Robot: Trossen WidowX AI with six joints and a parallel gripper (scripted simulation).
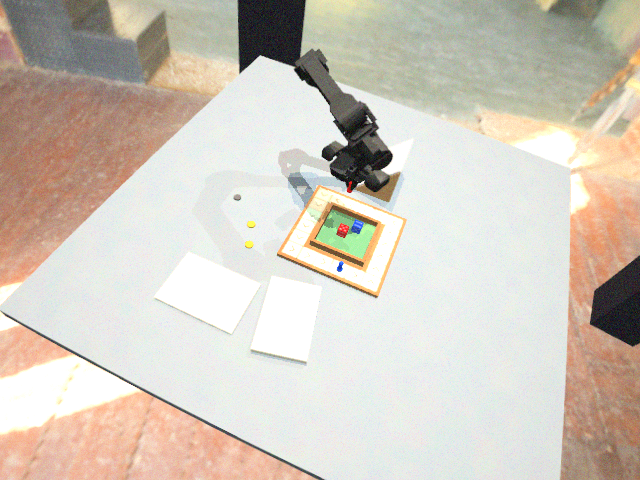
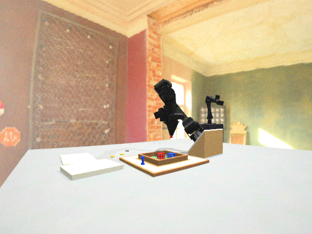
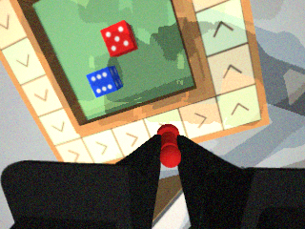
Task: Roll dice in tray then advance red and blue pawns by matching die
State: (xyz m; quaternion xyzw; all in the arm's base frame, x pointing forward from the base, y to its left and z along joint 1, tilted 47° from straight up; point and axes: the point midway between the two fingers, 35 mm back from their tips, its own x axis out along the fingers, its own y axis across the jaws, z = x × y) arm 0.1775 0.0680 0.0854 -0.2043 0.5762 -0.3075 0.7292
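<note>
Now: the blue pawn 190 mm ahead of my gripper tip, 80 mm to the left of it and 80 mm below it. From my gripper tip the other things lie so: dark disc 130 mm ahead, 290 mm to the right, 110 mm below; then red pawn 10 mm above.
</note>
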